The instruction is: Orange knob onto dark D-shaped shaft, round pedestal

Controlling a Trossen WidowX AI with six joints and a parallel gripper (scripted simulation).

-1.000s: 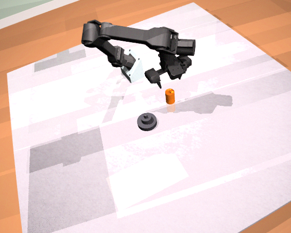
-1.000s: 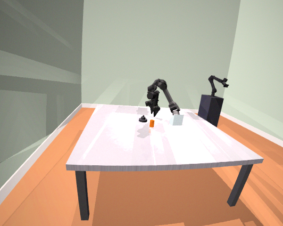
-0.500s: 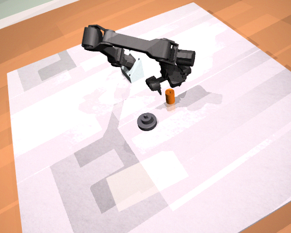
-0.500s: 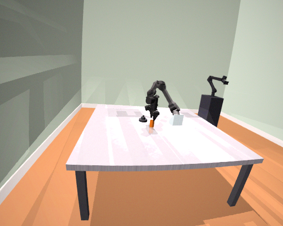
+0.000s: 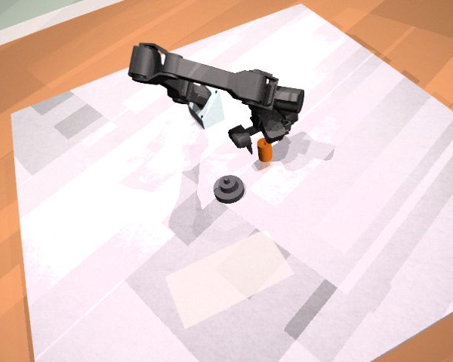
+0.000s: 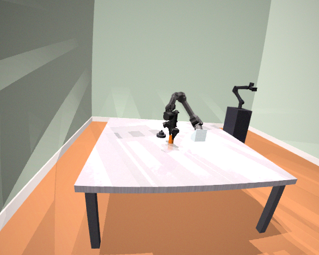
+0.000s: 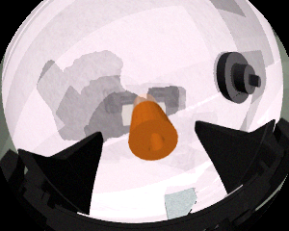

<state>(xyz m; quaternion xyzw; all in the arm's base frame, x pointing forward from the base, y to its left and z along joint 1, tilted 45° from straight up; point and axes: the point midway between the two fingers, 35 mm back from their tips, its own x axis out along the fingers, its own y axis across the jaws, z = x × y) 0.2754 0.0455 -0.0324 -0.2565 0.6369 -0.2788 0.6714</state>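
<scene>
Right now my gripper tip is 20 mm above the orange knob. From my gripper tip the other things lie so: dark pedestal (40 mm ahead, 150 mm to the right, 20 mm below).
</scene>
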